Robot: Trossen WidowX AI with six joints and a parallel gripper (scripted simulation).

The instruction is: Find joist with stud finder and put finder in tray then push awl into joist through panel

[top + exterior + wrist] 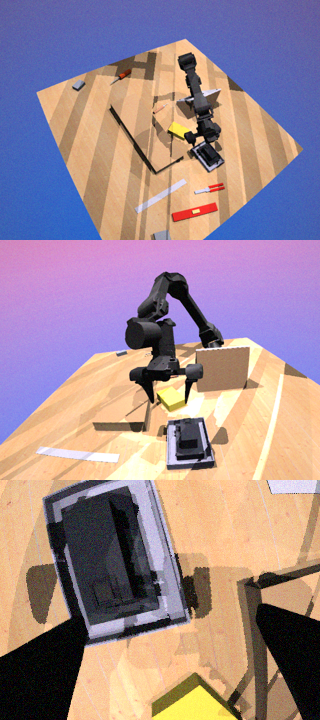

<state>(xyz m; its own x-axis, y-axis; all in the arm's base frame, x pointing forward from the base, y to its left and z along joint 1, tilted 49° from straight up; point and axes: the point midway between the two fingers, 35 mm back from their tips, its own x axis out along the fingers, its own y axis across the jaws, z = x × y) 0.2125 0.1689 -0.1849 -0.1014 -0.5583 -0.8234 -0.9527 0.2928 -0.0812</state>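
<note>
My gripper tip is 4 cm past the awl, 37 cm to the left of it and 11 cm above it. Also, from my gripper tip: stud finder (4 cm behind, 3 cm to the left, 7 cm below); then grey tray (4 cm behind, 5 cm to the left, 10 cm below); then yellow block (1 cm behind, 17 cm to the right, 10 cm below).
</note>
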